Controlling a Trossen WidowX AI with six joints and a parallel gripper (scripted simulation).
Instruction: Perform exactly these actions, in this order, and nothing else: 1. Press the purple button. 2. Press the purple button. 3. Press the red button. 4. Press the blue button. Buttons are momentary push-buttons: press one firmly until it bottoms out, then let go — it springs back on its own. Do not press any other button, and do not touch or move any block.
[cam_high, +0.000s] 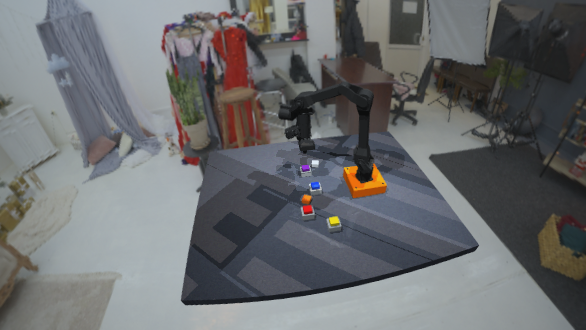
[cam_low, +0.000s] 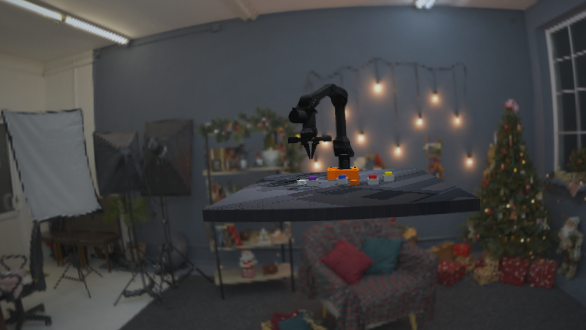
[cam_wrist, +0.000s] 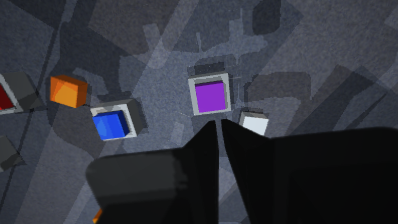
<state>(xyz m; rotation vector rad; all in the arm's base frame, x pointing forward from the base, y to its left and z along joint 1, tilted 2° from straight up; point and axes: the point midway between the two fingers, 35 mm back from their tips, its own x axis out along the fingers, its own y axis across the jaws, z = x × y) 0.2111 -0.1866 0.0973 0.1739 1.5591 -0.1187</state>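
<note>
Now: gripper tip 260 mm to the right of the red button, 80 mm short of it and 80 mm above it. The rest, counted from my gripper tip: blue button (130 mm to the left, 80 mm below); white block (110 mm below, 70 mm behind, 40 mm to the right); purple button (80 mm below).
</note>
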